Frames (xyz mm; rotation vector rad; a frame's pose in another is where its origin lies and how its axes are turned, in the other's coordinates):
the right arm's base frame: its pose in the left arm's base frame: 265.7 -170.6 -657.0 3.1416 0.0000 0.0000
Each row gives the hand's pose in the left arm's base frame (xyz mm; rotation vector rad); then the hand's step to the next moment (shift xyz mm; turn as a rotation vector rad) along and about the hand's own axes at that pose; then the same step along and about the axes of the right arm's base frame.
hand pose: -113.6 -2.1 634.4 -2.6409 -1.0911 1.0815
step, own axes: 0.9 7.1 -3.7 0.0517 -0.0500 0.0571
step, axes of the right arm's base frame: 7.0 4.0 0.1 -0.0403 -0.0604 0.0562
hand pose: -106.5 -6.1 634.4 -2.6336 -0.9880 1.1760
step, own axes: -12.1 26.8 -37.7 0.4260 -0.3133 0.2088
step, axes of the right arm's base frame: 34.2 21.9 -25.2 -0.0987 -0.4641 0.3131
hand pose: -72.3 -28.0 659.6 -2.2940 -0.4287 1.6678
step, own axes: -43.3 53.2 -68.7 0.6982 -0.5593 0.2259
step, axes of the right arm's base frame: 56.9 69.0 -37.8 -0.0545 -0.7976 0.4607
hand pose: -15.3 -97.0 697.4 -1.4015 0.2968 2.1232
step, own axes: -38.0 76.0 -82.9 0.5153 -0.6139 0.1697
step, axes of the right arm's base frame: 31.3 114.0 10.6 0.0723 -0.7533 0.3139
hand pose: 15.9 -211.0 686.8 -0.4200 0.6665 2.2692
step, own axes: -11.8 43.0 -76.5 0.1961 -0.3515 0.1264
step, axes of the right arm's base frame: -15.2 76.4 42.1 0.1063 -0.3934 0.1090
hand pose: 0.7 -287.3 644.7 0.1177 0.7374 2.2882
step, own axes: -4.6 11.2 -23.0 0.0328 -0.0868 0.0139
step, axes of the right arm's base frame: -10.0 20.4 12.5 0.0328 -0.0786 0.0394
